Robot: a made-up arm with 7 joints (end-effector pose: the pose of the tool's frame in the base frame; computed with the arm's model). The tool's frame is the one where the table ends.
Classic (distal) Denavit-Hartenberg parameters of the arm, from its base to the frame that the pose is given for. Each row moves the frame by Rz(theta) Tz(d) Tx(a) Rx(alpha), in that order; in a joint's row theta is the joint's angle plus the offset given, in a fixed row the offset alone. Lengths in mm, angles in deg.
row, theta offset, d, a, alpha
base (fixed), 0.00, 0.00, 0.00, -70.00
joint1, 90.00, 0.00, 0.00, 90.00
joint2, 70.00, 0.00, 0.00, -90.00
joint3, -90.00, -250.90, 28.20, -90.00
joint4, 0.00, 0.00, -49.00, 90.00
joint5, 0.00, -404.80, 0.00, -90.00
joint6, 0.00, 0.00, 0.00, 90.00
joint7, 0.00, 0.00, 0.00, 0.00
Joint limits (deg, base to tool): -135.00..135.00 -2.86..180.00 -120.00..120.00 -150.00..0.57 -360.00..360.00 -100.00..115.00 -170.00..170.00
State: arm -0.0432 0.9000 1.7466 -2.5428 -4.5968 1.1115 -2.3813
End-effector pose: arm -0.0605 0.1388 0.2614 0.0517 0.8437 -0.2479 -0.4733
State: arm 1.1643 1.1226 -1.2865 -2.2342 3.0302 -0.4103 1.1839
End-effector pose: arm -0.2170 -0.1457 -0.2751 0.1504 -0.2121 -0.3037 -0.9166
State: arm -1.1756 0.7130 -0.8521 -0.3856 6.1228 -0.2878 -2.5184
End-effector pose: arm 0.6234 0.1823 -0.1079 0.3347 -0.6519 -0.2030 0.6494
Working (the frame after each row of the table, in the pose's form):
after base (fixed): 0.0000 0.0000 0.0000 0.8192 -0.5736 0.0000 0.0000
after joint1: 0.0000 0.0000 0.0000 0.9656 0.1703 0.1933 0.0341
after joint2: 0.0000 0.0000 0.0000 0.5485 -0.1867 -0.5975 0.5543
after joint3: 0.2305 0.0913 -0.0477 0.8524 -0.1543 -0.0469 -0.4974
after joint4: 0.2237 0.1376 -0.0623 0.6249 0.4234 -0.5142 -0.4072
after joint5: 0.6234 0.1823 -0.1079 0.7450 -0.0898 -0.0160 -0.6608
after joint6: 0.6234 0.1823 -0.1079 0.5155 0.3931 -0.5583 -0.5177

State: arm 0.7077 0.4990 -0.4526 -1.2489 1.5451 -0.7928 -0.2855
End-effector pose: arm -0.0192 0.0939 -0.5738 0.7765 0.1410 -0.4589 0.4081
Working (the frame after each row of the table, in the pose's form):
after base (fixed): 0.0000 0.0000 0.0000 0.8192 -0.5736 0.0000 0.0000
after joint1: 0.0000 0.0000 0.0000 0.4119 0.0726 0.8945 0.1577
after joint2: 0.0000 0.0000 0.0000 0.6184 0.4076 0.0800 0.6671
after joint3: -0.1432 0.0944 -0.1853 0.7367 -0.5269 0.3948 0.1539
after joint4: -0.1830 0.1158 -0.2042 0.9518 0.0207 -0.2077 -0.2250
after joint5: -0.0192 0.0939 -0.5738 0.5010 -0.6850 -0.4712 0.2404
after joint6: -0.0192 0.0939 -0.5738 0.7106 0.0743 -0.4743 0.5144

